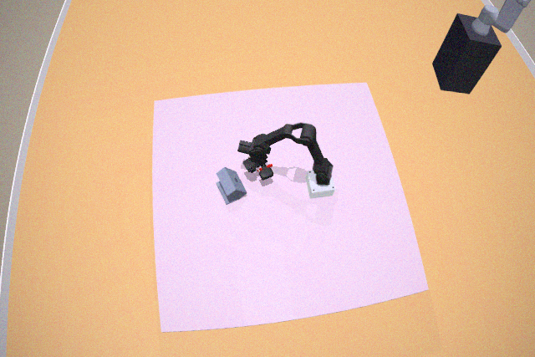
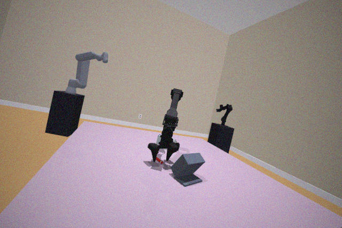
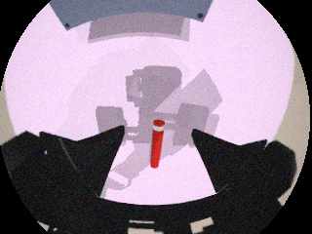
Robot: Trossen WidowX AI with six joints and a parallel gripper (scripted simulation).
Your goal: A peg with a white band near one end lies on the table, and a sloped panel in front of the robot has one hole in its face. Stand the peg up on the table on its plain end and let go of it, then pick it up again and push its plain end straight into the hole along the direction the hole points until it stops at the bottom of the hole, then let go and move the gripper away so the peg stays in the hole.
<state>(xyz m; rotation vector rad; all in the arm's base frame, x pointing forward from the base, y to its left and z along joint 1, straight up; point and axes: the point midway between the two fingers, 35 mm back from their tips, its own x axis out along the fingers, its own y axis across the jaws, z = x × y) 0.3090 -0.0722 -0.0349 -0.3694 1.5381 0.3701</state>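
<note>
Right now the red peg is 1 cm behind my gripper tip. Round my gripper tip: sloped panel: 13 cm ahead, 11 cm to the left, 6 cm above.
</note>
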